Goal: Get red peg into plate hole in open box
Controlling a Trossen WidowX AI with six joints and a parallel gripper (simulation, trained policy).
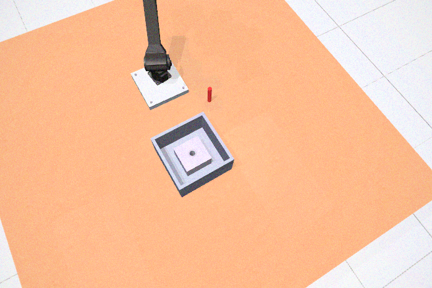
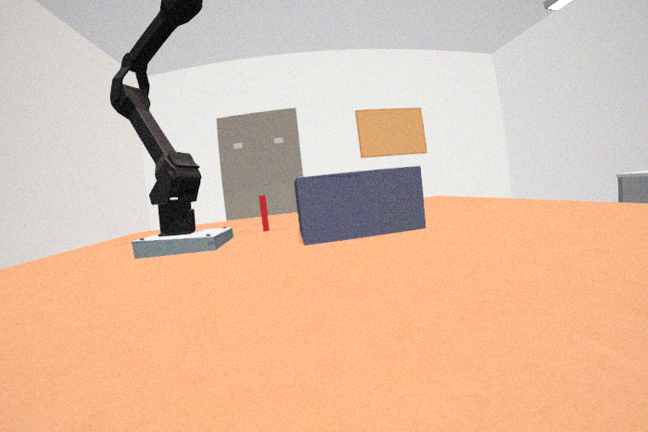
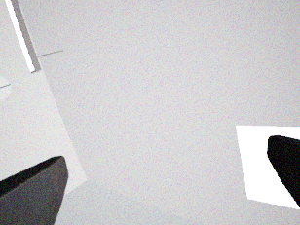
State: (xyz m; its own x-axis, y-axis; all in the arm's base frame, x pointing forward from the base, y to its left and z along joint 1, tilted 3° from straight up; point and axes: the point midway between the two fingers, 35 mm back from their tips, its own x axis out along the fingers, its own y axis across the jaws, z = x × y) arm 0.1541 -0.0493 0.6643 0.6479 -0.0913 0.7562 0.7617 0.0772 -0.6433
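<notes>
Now: gripper tip 67 cm above the red peg, 14 cm to the right of it and 3 cm past it. The rest, counted from my gripper tip: grey box (68 cm below, 12 cm ahead, 5 cm to the right).
</notes>
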